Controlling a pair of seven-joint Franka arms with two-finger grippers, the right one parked.
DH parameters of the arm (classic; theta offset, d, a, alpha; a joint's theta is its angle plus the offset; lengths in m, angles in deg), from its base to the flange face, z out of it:
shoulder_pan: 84.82 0.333 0 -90
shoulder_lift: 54.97 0 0 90
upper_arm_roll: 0.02 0.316 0.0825 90
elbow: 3.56 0 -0.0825 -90
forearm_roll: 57.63 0.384 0 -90
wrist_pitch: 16.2 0 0.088 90
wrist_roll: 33.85 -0.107 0 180
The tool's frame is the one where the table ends.
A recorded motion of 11 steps. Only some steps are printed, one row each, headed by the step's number.
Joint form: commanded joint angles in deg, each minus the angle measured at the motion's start. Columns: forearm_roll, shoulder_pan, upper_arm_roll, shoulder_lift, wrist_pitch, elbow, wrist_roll.
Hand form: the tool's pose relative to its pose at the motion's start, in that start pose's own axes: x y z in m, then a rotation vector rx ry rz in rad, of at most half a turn. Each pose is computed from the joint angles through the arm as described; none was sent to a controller.
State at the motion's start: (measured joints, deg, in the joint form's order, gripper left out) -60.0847 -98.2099 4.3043 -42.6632 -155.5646 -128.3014 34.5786
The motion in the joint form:
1: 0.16 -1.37 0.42 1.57 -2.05 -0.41 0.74
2: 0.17 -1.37 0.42 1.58 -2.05 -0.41 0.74
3: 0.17 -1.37 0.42 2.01 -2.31 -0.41 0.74
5: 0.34 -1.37 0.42 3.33 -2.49 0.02 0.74
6: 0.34 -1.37 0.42 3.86 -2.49 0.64 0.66
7: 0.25 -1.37 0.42 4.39 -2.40 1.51 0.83
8: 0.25 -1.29 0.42 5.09 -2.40 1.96 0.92
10: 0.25 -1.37 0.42 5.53 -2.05 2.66 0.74
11: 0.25 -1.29 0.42 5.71 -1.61 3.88 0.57
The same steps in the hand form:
1: -0.0086 0.0025 0.0150 0.0008 0.0060 0.0057
2: -0.0086 0.0024 0.0151 0.0010 0.0061 0.0059
3: -0.0085 0.0023 0.0189 0.0041 0.0058 0.0058
5: -0.0080 0.0033 0.0286 0.0170 0.0054 0.0083
6: -0.0070 0.0063 0.0296 0.0157 0.0065 0.0100
7: -0.0057 0.0106 0.0291 0.0114 0.0077 0.0062
8: -0.0043 0.0120 0.0330 0.0159 0.0073 0.0034
10: -0.0042 0.0152 0.0332 0.0175 0.0071 0.0083
11: -0.0016 0.0212 0.0273 0.0076 0.0106 0.0104

